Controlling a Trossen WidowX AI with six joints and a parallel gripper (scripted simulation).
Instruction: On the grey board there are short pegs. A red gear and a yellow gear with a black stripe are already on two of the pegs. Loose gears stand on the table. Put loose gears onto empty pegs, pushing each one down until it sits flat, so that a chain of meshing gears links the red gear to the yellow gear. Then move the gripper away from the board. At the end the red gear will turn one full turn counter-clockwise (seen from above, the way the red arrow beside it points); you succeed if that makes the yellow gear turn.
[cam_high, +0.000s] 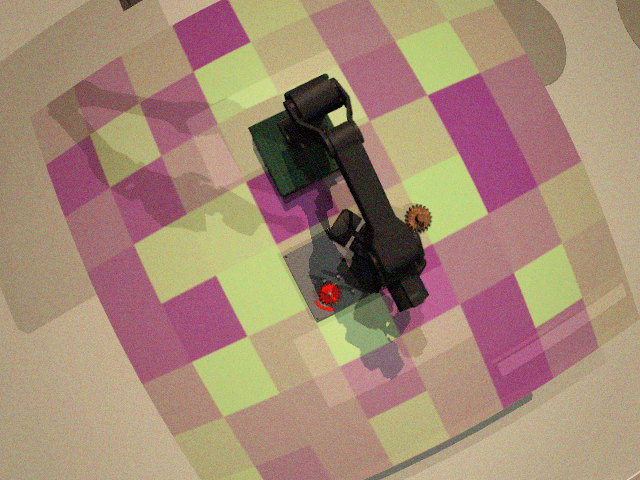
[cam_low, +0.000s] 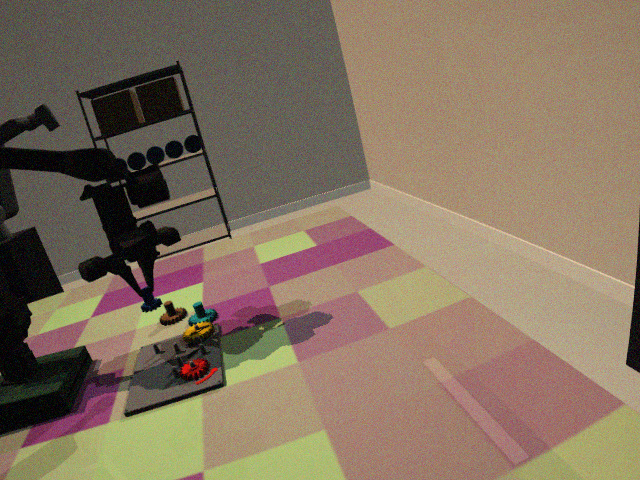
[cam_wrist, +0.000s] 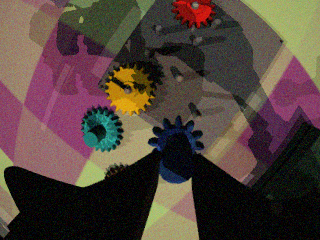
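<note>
The red gear is 11 cm to the right of my gripper tip, 11 cm below it and 8 cm ahead of it. Round my gripper tip: blue gear: 1 cm below; yellow gear: 11 cm below, 6 cm ahead, 2 cm to the left; teal gear: 11 cm below, 9 cm to the left, 5 cm ahead.
</note>
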